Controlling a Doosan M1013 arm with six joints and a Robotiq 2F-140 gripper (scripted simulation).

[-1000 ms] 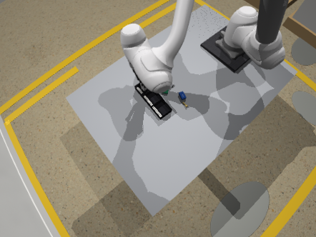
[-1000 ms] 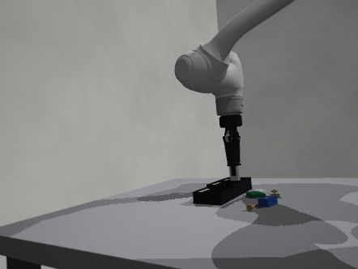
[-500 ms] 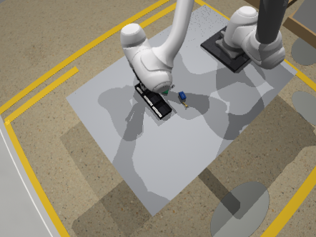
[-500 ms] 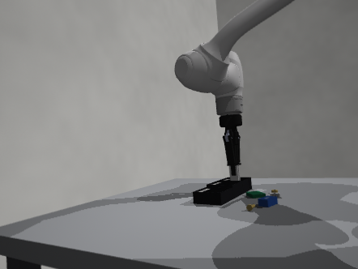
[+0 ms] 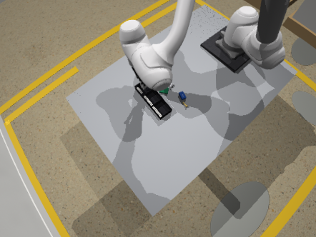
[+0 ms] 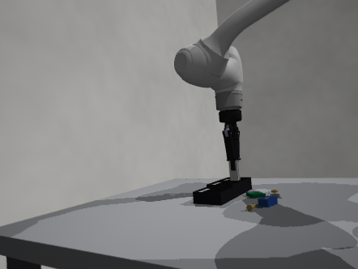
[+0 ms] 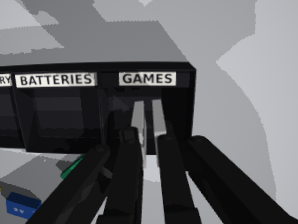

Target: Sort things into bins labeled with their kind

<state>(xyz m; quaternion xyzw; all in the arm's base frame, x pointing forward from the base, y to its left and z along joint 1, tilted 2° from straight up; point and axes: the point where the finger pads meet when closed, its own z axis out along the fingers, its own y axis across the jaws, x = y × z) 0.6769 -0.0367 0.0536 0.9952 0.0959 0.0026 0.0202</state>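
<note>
Now: the black bin tray 1 cm behind my hand, 9 cm to the left of it and 5 cm below it. The rest, counted from my hand: small white piece (15 cm behind, 6 cm to the left, 6 cm below); then flat green board (10 cm behind, 7 cm to the left, 6 cm below); then brass nut (13 cm behind, 6 cm below).
</note>
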